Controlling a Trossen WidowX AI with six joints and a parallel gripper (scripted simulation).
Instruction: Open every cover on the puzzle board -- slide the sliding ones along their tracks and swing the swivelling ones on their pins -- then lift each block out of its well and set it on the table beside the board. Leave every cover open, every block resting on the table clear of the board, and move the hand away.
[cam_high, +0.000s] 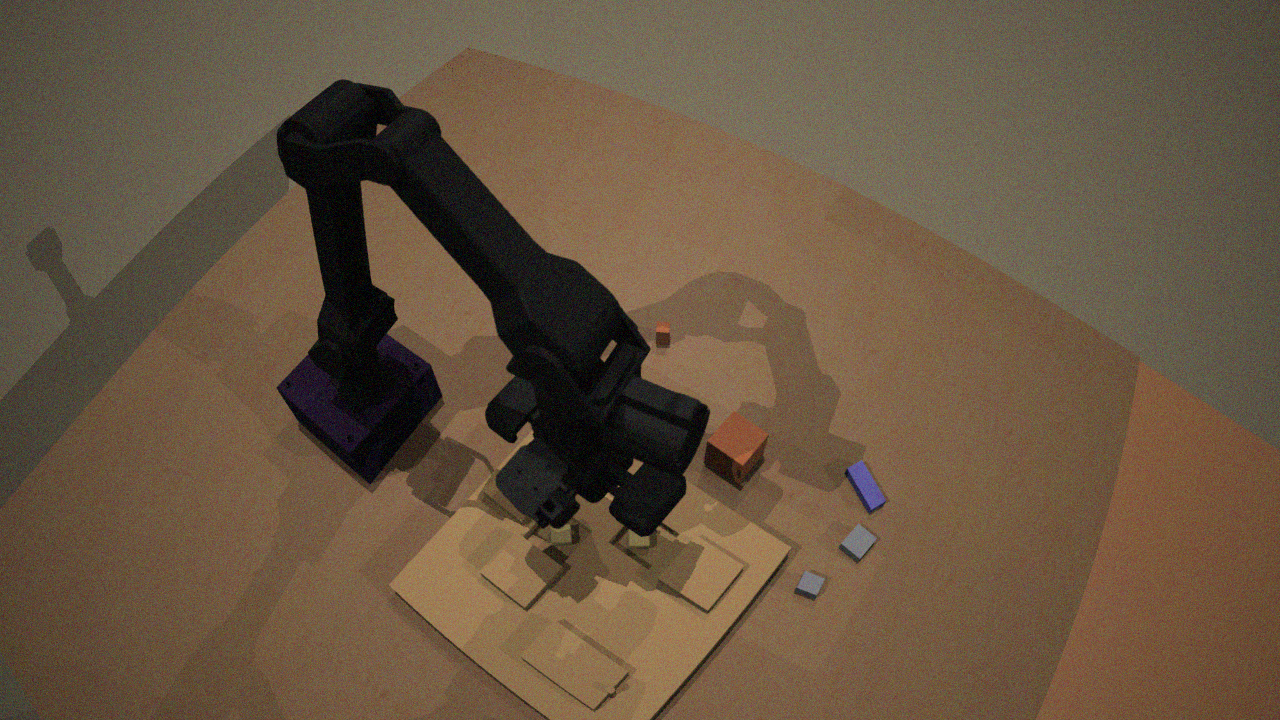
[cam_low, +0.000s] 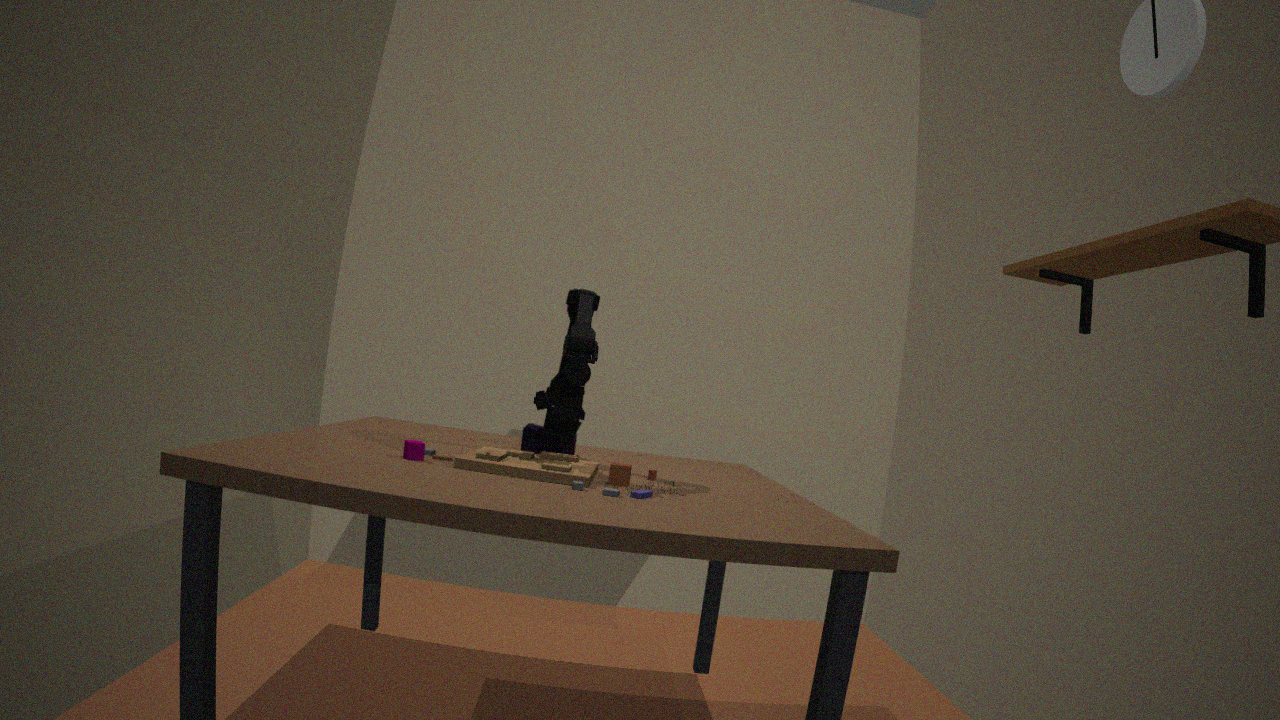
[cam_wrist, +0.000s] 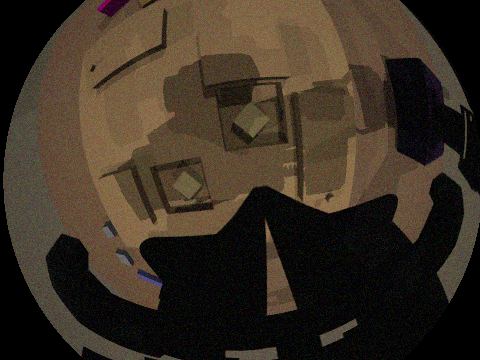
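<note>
My gripper tip is now 50 mm short of the tan puzzle board, 70 mm to the left of it and 30 mm above it. Also, from my gripper tip: blue-violet bar: 200 mm ahead, 220 mm to the left, 50 mm below; then small orange block: 100 mm behind, 210 mm to the left, 40 mm below; then orange cube: 60 mm ahead, 150 mm to the left, 30 mm below.
</note>
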